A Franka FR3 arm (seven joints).
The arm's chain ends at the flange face. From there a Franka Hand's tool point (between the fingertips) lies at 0.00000 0.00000 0.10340 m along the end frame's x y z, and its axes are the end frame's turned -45 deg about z.
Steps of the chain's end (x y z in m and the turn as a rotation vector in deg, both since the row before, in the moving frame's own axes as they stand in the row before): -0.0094, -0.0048, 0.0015, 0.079, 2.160, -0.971; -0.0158, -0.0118, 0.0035, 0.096, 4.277, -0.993
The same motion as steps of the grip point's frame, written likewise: -0.0004, -0.0074, 0.0014, -1.471, 1.583, -0.971; 0.0028, -0.0142, 0.0032, -2.956, 3.092, -0.993
